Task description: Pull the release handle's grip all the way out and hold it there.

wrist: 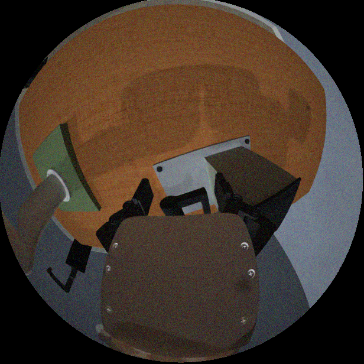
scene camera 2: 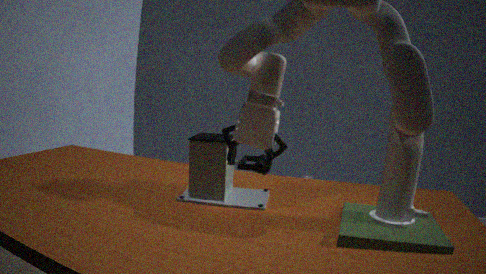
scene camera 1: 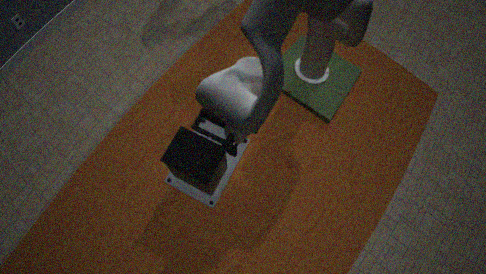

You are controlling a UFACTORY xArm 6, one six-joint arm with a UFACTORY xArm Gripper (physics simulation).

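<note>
The release handle's housing (scene camera 1: 194, 154) (scene camera 2: 206, 170) (wrist: 252, 172) is an upright box with a black top, on a grey base plate (scene camera 1: 191, 192) (scene camera 2: 247, 198) (wrist: 175, 172). The black handle (scene camera 2: 256, 159) (wrist: 187, 196) is an open loop in front of the box, with its grip bar on the side away from it. My gripper (scene camera 2: 248, 164) (wrist: 181, 184) is open. One finger is between the box face and the grip, close to the box; the other is on the grip's outer side. In scene camera 1, the arm hides part of the handle and fingers.
The arm stands on a green base (scene camera 1: 342, 77) (scene camera 2: 357, 227) (wrist: 49, 147) on the orange table (scene camera 1: 330, 190) (scene camera 2: 165, 235) (wrist: 165, 45). The box's black top edge is close beside the near finger. The arm's shadow falls across the table.
</note>
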